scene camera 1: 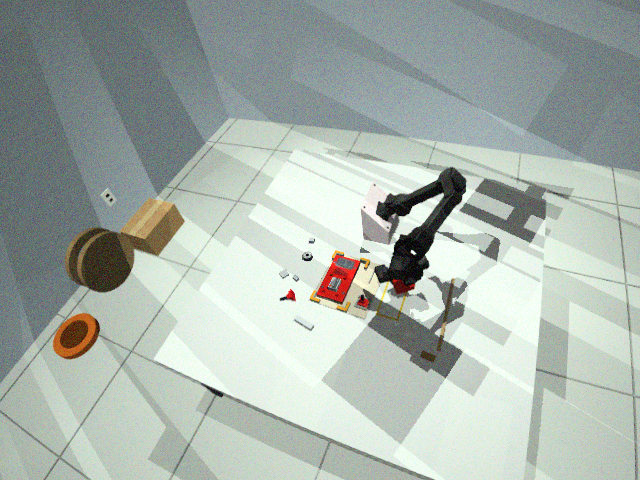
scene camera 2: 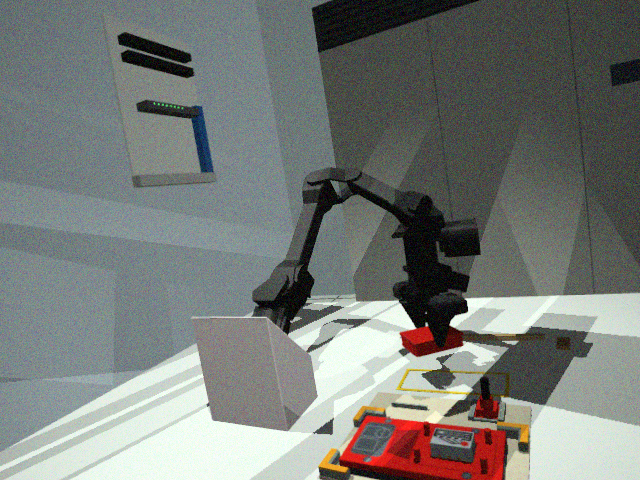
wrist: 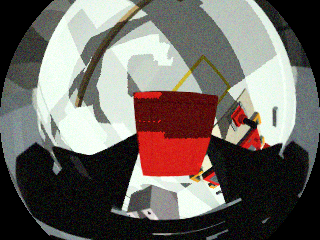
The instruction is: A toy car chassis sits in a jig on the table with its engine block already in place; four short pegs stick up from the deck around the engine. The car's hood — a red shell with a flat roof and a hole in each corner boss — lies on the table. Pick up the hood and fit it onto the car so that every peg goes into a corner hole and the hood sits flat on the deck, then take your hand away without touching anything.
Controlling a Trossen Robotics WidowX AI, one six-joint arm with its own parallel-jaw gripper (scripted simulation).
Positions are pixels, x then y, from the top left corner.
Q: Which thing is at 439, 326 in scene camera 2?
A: The gripper.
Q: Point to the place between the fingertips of the gripper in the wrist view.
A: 173, 137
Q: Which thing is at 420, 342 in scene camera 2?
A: A red hood.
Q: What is the gripper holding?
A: A red hood.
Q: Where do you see a red hood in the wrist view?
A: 173, 128
